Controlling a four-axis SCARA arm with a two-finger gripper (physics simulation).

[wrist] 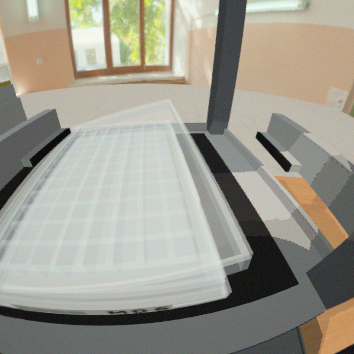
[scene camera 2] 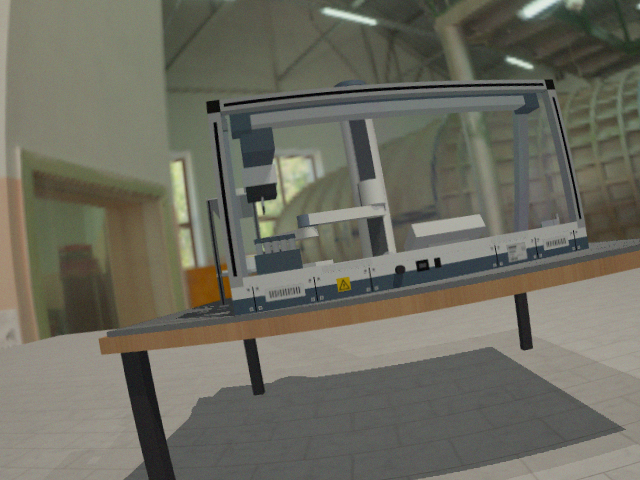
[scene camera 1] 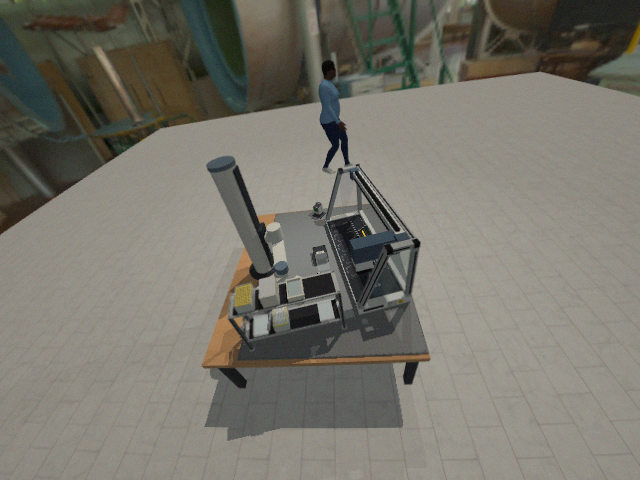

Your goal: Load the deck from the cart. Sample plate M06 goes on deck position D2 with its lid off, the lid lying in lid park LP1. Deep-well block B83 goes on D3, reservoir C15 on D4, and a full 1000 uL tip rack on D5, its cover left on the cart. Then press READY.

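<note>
Clear plate M06 (wrist: 120,210), labelled on its near side, lies in a black-floored cart bay. Two clear outlines show there, turned and shifted against each other; the lid sits askew, with one outline (wrist: 240,255) sticking out to the right. My gripper (wrist: 162,118) is open and empty, its fingers on either side of the plate, the right one farther off. The gripper cannot be made out in the scene views. The cart (scene camera 1: 290,332) carries a yellow tip rack (scene camera 1: 243,297), a clear-topped item (scene camera 1: 294,288), a white plate (scene camera 1: 261,325) and another rack (scene camera 1: 280,317). Labels there are unreadable.
A dark cart post (wrist: 227,65) stands beyond the plate. The framed deck machine (scene camera 1: 382,201) (scene camera 2: 382,95) stands right of the cart, with a blue pipetting head (scene camera 1: 372,246) (scene camera 2: 257,147) inside. The arm column (scene camera 1: 240,217) (scene camera 2: 364,155) stands behind the cart. A person (scene camera 1: 329,108) is behind the table.
</note>
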